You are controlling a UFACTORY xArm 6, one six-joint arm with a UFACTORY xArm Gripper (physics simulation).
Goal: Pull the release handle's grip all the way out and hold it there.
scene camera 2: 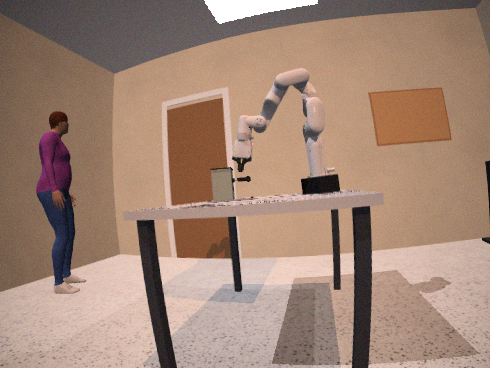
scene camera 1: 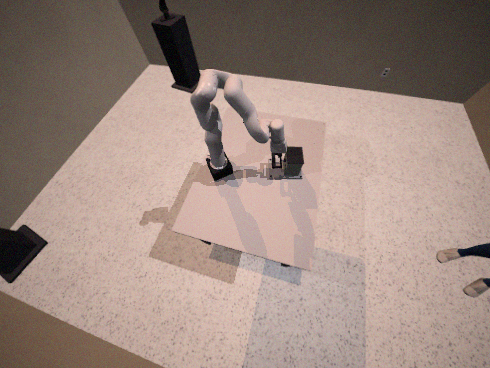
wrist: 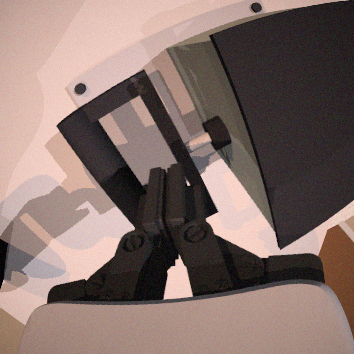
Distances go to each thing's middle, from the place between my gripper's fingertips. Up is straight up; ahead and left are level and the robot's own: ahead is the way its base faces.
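Pale base plate (wrist: 149, 53), measured from my hand: 14 cm below, 5 cm ahead, 2 cm to the left.
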